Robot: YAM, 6 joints.
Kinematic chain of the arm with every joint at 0, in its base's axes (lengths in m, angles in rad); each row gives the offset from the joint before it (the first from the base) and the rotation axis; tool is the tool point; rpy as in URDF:
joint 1: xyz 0 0 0.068 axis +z
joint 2: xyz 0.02 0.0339 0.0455 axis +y
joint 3: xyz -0.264 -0.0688 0 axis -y
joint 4: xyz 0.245 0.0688 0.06 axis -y
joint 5: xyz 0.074 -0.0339 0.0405 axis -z
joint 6: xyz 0.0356 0 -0.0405 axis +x
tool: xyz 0 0 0 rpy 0 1.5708 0
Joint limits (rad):
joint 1: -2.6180..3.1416
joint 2: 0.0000..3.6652
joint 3: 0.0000..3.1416
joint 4: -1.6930..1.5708
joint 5: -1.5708..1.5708
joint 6: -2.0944..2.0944
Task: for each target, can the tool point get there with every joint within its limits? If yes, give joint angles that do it. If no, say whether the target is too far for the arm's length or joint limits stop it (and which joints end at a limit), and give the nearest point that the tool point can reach.
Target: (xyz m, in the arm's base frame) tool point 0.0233 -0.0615 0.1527
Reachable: yes | joints -1.7084 0.6909 0.2962 -1.2646 -1.0859 1.7518
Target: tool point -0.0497 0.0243 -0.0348
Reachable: yes | joints 2.3201 3.2311 0.7465 -1.4321 -0.5909 0.0844
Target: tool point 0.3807 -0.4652 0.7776
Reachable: no: too far | nearest point 0.2737 -0.3344 0.5845 | short by 0.257 m
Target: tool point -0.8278 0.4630 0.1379
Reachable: no: too far | nearest point -0.5635 0.3152 0.1299 | short by 0.303 m
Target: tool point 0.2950 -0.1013 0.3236
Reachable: yes | joints -0.3999 1.4395 0.8102 1.0743 -0.6501 -0.4685
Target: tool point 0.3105 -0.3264 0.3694
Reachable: yes | joints -0.8740 1.9926 2.0274 -0.6315 -0.9331 0.7662
